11 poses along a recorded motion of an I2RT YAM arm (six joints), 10 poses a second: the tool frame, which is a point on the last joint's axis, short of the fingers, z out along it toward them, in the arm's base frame.
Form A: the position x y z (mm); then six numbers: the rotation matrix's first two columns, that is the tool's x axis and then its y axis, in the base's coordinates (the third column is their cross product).
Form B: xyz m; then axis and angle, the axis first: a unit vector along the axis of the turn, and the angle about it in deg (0 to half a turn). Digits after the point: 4 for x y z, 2 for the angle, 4 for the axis.
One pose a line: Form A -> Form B
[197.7 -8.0 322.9 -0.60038 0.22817 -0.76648 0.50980 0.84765 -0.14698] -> [0.1977 -0.0080 0.3229 0.2290 0.9538 -0.1943 133.55]
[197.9 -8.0 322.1 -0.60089 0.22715 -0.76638 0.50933 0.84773 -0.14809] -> [0.1979 -0.0080 0.3221 0.2286 0.9539 -0.1947 133.56]
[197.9 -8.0 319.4 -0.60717 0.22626 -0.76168 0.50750 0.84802 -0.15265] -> [0.1979 -0.0080 0.3194 0.2269 0.9541 -0.1954 133.98]
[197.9 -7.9 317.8 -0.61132 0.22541 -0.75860 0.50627 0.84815 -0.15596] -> [0.1979 -0.0079 0.3178 0.2258 0.9542 -0.1961 134.26]
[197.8 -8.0 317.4 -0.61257 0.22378 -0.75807 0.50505 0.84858 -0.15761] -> [0.1978 -0.0080 0.3174 0.2248 0.9544 -0.1965 134.30]
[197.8 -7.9 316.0 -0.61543 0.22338 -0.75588 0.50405 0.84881 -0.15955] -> [0.1978 -0.0079 0.3160 0.2240 0.9545 -0.1967 134.49]
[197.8 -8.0 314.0 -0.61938 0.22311 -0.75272 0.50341 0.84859 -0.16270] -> [0.1978 -0.0080 0.3140 0.2233 0.9545 -0.1974 134.78]
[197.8 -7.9 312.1 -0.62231 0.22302 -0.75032 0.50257 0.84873 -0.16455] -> [0.1978 -0.0079 0.3121 0.2226 0.9547 -0.1976 134.98]
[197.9 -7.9 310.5 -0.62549 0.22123 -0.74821 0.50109 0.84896 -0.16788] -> [0.1979 -0.0079 0.3105 0.2213 0.9548 -0.1985 135.17]
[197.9 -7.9 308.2 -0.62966 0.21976 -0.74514 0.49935 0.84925 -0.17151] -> [0.1979 -0.0079 0.3082 0.2199 0.9550 -0.1992 135.43]
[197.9 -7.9 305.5 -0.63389 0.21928 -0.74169 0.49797 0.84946 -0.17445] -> [0.1979 -0.0079 0.3055 0.2188 0.9551 -0.1996 135.73]
